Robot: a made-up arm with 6 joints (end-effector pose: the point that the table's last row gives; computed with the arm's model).
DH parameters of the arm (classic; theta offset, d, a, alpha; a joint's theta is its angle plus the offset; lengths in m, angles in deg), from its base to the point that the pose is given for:
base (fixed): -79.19 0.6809 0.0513 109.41
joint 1: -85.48 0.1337 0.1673 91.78
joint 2: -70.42 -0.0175 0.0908 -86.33
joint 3: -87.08 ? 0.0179 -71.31
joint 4: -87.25 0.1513 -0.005 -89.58
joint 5: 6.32 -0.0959 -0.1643 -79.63
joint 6: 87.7 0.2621 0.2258 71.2
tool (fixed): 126.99 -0.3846 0 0
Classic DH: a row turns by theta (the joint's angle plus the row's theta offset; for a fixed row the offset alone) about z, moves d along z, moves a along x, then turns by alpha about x.
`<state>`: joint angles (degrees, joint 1 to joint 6).
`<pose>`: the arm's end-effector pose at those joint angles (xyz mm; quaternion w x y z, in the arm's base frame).
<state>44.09 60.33 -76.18 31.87 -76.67 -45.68</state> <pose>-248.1 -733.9 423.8 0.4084 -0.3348 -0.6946 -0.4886</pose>
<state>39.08 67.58 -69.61 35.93 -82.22 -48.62</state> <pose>-372.6 -653.5 405.0 0.3577 -0.4118 -0.6431 -0.5374</pose>
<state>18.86 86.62 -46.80 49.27 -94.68 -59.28</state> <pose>-578.7 -349.5 455.5 0.2359 -0.6068 -0.5093 -0.5628</pose>
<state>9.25 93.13 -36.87 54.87 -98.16 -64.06</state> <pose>-605.2 -247.6 500.6 0.2031 -0.6598 -0.4845 -0.5373</pose>
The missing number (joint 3, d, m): 0.0406
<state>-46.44 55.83 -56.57 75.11 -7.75 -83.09</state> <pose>-430.0 -55.2 185.8 0.8687 -0.1571 0.3572 -0.3051</pose>
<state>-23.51 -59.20 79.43 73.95 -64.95 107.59</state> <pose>-274.1 -180.6 705.7 0.5638 -0.7005 -0.2144 -0.3814</pose>
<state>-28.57 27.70 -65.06 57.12 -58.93 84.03</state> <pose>201.7 -184.1 675.5 0.2849 0.0151 -0.9493 0.1319</pose>
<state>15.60 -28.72 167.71 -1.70 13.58 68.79</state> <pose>-462.6 -346.6 743.6 0.6158 -0.7035 -0.0991 -0.3406</pose>
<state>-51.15 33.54 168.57 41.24 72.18 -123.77</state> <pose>-101.5 347.4 592.7 0.4254 0.4106 -0.4827 0.6461</pose>
